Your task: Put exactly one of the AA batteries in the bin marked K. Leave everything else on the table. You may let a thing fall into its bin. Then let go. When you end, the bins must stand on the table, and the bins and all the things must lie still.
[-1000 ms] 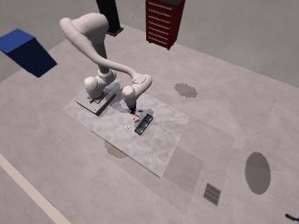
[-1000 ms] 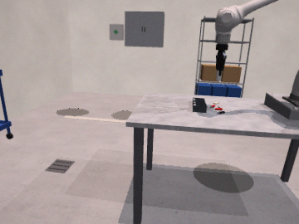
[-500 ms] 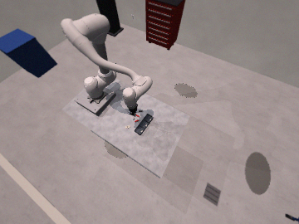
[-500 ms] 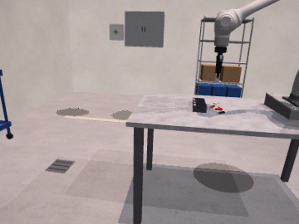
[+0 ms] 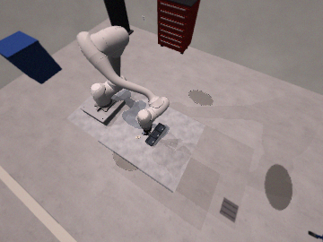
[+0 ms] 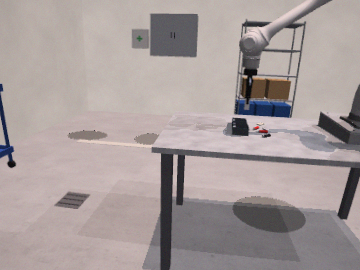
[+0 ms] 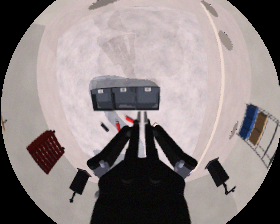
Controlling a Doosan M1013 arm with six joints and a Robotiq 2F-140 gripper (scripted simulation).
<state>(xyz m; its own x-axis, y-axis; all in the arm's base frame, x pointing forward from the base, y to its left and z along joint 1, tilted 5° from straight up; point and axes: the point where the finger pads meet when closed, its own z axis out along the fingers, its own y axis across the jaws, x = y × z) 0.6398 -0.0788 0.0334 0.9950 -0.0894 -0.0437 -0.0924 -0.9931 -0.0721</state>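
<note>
Now: the dark AA battery 190 mm to the left of my hand, 130 mm below it and 80 mm behind it. The rest, counted from my hand: white piece (130 mm below, 110 mm behind, 60 mm to the right).
</note>
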